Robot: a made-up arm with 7 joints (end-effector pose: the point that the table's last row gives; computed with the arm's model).
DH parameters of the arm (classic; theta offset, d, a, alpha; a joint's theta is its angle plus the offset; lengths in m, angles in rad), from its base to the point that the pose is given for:
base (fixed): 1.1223 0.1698 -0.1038 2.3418
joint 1: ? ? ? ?
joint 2: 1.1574 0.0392 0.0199 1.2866
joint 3: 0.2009 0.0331 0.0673 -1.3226
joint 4: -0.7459 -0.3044 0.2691 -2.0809
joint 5: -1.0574 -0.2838 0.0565 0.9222
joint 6: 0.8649 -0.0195 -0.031 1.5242
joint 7: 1.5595 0 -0.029 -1.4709
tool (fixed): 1.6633 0.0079 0 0
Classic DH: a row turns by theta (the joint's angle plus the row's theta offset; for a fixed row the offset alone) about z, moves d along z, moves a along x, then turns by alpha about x.
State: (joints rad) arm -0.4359 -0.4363 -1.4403 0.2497 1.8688 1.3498 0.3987
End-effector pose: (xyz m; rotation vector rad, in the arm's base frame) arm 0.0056 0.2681 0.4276 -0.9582 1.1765 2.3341
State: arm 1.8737 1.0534 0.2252 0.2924 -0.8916 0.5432 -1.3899
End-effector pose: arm 0.4100 -0.0277 -0.0588 1.4991 0.0569 -0.9954
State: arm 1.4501 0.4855 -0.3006 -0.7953 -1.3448 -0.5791 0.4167
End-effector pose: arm 0.1753 -0.1099 0.4092 0.0655 0.2130 0.2193
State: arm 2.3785 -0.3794 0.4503 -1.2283 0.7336 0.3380 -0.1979
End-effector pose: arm -0.2417 -0.3867 0.1434 -1.6977 0.6991 0.9792
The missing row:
joint 1: -0.4654 0.0988 -0.011 2.1117
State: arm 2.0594 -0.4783 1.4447 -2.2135 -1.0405 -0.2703 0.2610
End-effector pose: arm 0.1144 -0.3264 -0.0956 2.5595 -1.4732 0.5859
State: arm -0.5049 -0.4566 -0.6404 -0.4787 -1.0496 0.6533 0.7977
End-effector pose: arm -0.0967 0.1584 0.3124 -0.2822 -1.0598 0.8225
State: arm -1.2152 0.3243 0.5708 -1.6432 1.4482 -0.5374 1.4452
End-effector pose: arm 0.1396 0.1842 -0.0313 -0.6125 0.7972 -0.4767
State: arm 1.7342 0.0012 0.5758 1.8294 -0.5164 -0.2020 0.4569
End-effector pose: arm 0.2502 0.2169 -0.1849 -0.8063 1.2591 0.1277
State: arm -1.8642 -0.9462 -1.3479 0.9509 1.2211 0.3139 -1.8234
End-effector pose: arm -0.1620 0.2558 -0.1107 2.1911 -1.0119 1.1481
